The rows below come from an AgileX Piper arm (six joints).
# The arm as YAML. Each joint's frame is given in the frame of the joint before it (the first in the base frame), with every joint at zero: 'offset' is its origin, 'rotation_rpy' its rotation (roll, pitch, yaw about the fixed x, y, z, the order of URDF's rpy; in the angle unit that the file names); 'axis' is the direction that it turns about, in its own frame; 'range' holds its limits. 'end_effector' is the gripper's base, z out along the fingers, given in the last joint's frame.
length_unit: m
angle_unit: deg
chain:
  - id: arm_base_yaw
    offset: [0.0, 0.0, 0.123]
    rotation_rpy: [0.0, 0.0, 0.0]
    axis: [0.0, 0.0, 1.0]
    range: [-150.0, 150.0]
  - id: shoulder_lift
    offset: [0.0, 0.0, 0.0]
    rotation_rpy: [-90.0, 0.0, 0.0]
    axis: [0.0, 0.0, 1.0]
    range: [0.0, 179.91]
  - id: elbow
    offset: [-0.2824, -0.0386, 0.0]
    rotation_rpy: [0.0, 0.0, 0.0]
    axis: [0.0, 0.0, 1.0]
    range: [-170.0, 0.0]
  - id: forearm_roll
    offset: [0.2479, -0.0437, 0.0]
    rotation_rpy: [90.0, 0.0, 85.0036]
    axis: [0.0, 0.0, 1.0]
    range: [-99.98, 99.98]
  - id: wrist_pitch
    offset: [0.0, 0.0, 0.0]
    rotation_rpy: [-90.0, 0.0, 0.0]
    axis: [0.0, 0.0, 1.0]
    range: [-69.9, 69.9]
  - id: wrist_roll
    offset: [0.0, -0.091, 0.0]
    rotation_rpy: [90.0, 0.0, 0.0]
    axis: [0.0, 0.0, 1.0]
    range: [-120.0, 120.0]
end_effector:
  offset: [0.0, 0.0, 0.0]
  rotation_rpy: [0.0, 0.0, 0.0]
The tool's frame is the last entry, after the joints.
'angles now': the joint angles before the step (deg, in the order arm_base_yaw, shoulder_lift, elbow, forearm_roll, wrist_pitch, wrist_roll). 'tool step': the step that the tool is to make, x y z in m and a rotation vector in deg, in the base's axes. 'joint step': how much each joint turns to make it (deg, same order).
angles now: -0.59, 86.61, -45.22, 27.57, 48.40, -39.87
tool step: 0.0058, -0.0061, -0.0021, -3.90, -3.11, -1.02
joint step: -0.01, 0.25, 0.00, -3.79, -4.41, 1.85
